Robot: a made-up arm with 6 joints.
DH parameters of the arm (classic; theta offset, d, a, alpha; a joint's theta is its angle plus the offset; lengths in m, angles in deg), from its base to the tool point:
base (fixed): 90 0 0.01 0
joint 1: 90 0.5 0.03 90
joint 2: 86.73 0 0.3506 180
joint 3: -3.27 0.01 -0.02 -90
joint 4: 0 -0.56 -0.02 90
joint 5: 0 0.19 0 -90
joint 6: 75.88 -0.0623 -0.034 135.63
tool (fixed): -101.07 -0.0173 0 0
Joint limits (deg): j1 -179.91..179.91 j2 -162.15..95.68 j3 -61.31..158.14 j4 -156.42..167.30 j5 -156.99..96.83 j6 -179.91..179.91
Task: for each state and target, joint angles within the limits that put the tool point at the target. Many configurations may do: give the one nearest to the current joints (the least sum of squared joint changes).
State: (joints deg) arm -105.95 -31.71 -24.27 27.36 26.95 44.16
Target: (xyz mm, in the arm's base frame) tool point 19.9 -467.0 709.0
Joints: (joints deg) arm -64.65 -18.83 -41.10 36.04 28.05 45.76
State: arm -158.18 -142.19 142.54 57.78 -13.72 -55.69
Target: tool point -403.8 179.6 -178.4
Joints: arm -177.54 -162.15 156.86 45.33 1.28 -46.07
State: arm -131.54 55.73 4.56 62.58 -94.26 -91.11
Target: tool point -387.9 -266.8 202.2
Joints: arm -125.53 58.63 -19.88 58.54 -96.33 -92.06
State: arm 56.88 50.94 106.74 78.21 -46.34 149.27
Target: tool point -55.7 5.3 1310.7
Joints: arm 48.21 51.56 153.08 112.79 -35.73 144.92
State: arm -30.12 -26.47 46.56 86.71 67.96 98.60
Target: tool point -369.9 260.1 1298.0
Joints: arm -31.48 -41.28 47.12 87.92 72.68 100.62
